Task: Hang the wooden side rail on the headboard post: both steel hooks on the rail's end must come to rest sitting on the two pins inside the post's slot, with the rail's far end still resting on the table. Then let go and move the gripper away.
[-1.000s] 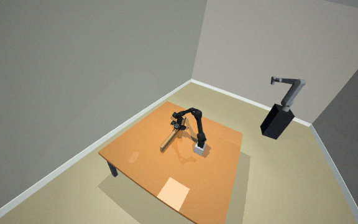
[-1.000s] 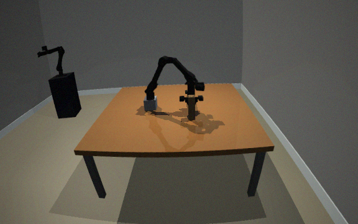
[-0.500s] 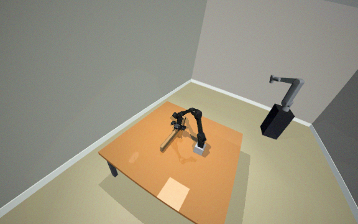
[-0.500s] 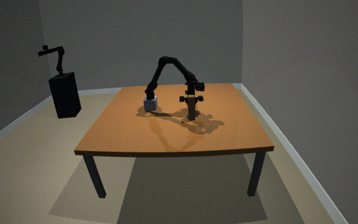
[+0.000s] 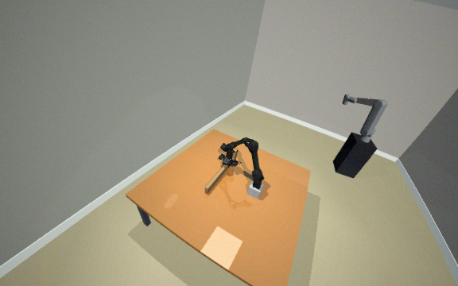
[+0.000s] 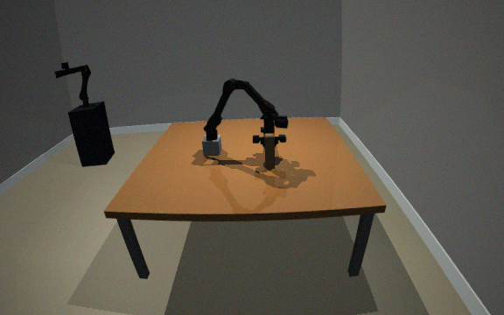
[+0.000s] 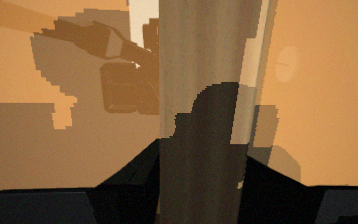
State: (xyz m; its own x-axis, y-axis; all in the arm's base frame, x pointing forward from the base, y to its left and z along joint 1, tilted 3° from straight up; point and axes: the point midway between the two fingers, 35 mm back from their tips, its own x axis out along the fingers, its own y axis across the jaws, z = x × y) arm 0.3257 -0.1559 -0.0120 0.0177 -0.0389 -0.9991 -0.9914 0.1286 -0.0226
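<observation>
Now: gripper tip 11 cm to the left of the headboard post, 5 cm below it and 2 cm past it.
</observation>
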